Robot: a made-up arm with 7 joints.
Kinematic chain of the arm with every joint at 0, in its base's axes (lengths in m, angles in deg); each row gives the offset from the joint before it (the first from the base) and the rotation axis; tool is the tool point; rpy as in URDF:
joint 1: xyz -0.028 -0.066 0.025 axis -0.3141 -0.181 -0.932
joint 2: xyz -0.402 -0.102 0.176 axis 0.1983 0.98 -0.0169
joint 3: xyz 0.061 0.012 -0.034 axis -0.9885 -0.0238 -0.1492
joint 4: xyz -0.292 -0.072 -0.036 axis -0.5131 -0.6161 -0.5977
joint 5: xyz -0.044 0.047 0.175 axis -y
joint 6: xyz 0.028 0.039 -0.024 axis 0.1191 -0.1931 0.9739
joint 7: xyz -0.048 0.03 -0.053 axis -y
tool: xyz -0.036 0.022 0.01 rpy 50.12 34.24 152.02
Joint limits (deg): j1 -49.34..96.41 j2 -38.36..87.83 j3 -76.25..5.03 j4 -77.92..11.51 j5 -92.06..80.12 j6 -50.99..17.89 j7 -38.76..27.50
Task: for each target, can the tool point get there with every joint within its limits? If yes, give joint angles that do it. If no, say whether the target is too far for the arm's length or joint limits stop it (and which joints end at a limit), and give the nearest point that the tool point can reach.
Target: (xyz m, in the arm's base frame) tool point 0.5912 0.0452 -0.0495
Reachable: no: joint limits stop it (at a limit: joint 1, joint 2, joint 3, joint 4, joint 5, joint 6, joint 7) | nearest point 0.0222 0.4072 0.1963 | short by 0.718 m
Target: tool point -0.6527 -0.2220 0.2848
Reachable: yes | joints -9.09 -0.09 -25.75 2.49 48.02 -28.99 5.28
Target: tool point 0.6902 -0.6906 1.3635
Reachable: no: too far | nearest point 0.0431 -0.5190 0.5050 | short by 1.089 m
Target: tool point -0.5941 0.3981 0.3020
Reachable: yes | joints 59.04 46.40 -62.59 -17.88 -47.29 -37.32 10.83
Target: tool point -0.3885 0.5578 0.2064
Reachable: yes | joints 79.21 56.95 -62.68 -21.10 11.34 -7.79 4.00
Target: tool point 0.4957 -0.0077 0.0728
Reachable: no: joint limits stop it (at a limit: joint 1, joint 2, joint 3, joint 5, joint 7) | nearest point 0.0935 -0.4642 0.2683 | short by 0.639 m
